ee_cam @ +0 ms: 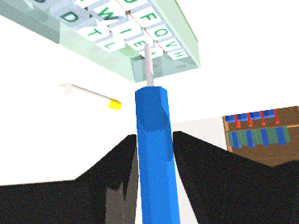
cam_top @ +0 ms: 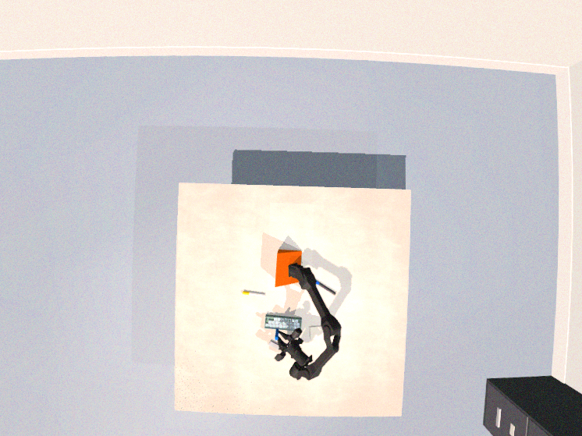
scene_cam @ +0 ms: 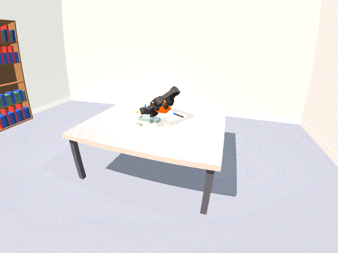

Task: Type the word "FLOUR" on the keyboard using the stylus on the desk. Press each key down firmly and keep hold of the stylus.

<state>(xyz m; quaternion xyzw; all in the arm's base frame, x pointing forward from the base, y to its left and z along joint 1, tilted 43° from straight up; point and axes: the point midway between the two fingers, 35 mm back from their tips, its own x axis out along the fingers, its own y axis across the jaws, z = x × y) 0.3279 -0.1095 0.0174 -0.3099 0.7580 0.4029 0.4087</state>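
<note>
Right now the grey piece is 110 mm ahead of my gripper tip, 80 mm below it and 20 mm to the right of it. Round my gripper tip: dark pen (240 mm to the left, 220 mm behind, 80 mm below); then blue stylus (10 mm below); then yellow-tipped white pen (180 mm behind, 140 mm to the right, 80 mm below).
</note>
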